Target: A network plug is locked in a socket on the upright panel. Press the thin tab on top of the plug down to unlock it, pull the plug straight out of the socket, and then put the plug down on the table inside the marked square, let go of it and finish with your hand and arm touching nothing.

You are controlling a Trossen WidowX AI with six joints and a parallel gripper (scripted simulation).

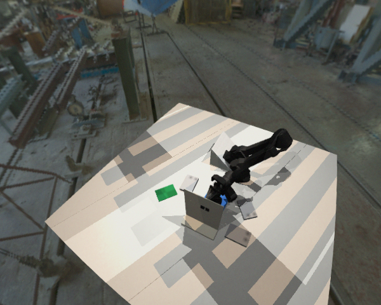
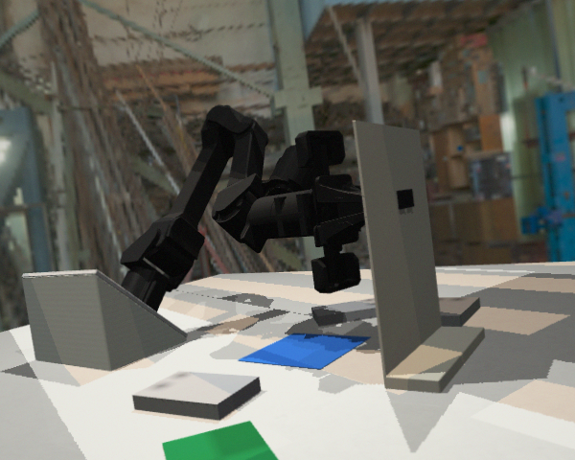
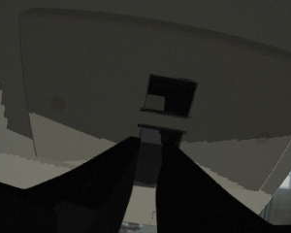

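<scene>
Now: gripper tip 170 mm above the blue square, 130 mm past it and 20 mm to the right of it. Round my gripper tip: grey upright panel 60 mm below, 20 mm ahead; network plug right at my gripper tip.
</scene>
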